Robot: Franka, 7 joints.
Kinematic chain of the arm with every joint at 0, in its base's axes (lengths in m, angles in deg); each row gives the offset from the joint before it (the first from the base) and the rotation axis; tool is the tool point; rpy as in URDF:
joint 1: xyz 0 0 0.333 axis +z
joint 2: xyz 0 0 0 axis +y
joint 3: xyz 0 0 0.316 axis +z
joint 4: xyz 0.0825 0 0 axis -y
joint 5: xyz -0.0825 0 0.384 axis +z
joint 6: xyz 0 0 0 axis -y
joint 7: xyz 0.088 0 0 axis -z
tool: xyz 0 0 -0.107 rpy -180 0 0
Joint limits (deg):
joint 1: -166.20..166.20
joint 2: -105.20..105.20
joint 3: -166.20..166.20
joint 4: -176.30..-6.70
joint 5: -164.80..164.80
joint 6: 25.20..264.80
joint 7: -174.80..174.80
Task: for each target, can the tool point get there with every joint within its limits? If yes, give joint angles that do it. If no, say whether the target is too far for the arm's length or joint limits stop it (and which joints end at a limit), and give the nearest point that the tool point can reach.
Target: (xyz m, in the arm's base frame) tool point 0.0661 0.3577 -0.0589
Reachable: yes | joints 105.79 62.39 -29.85 -129.77 106.56 85.78 118.71
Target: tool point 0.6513 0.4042 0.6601
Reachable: yes | joints 16.19 46.92 31.61 -34.02 -138.22 164.11 120.66
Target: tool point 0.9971 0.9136 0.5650
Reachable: no: too far | nearest point 0.6234 0.5712 0.4781 | short by 0.514 m
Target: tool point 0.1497 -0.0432 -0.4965
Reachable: no: joint limits stop it (at a limit: joint 2) | nearest point 0.1764 -0.0509 -0.3513 | short by 0.148 m
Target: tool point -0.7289 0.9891 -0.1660
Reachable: no: too far | nearest point -0.4715 0.6399 0.0102 | short by 0.468 m
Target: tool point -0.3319 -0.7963 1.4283
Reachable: no: too far | nearest point -0.2042 -0.4900 1.0069 | short by 0.536 m
